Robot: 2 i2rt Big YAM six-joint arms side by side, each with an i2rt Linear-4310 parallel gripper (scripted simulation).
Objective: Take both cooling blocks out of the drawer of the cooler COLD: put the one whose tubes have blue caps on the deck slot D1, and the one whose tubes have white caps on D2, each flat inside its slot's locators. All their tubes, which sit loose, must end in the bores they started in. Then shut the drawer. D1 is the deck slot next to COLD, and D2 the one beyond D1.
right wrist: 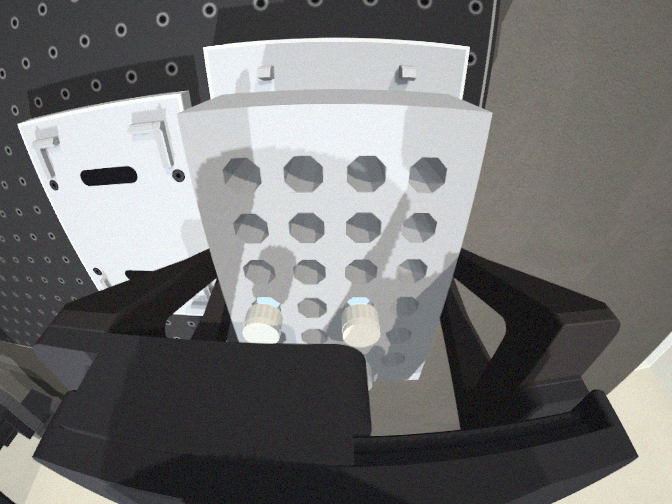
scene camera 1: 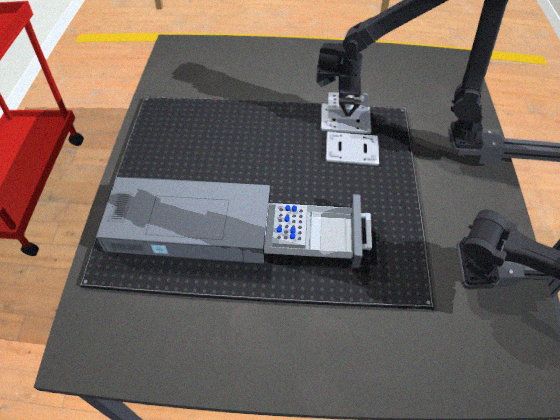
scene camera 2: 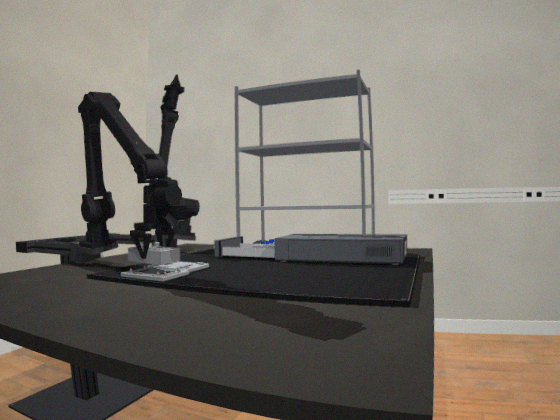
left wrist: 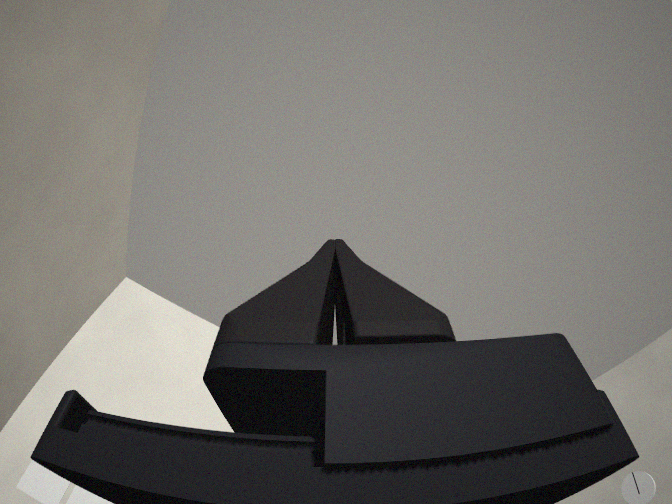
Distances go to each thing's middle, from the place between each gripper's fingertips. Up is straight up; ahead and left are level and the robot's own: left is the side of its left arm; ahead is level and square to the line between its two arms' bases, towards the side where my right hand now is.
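From my right hand: slot D2 [right wrist: 303, 65], 60 mm below; slot D1 [scene camera 1: 352, 145], 60 mm below, 130 mm to the left, 30 mm behind. Going by their middles, slot D2 nearest to my right hand of the things named here.
From my left hand: slot D2, 93 cm below, 65 cm ahead, 78 cm to the right; slot D1, 93 cm below, 61 cm ahead, 65 cm to the right. By its middle, slot D1 is nearer to my right hand than to my left hand.
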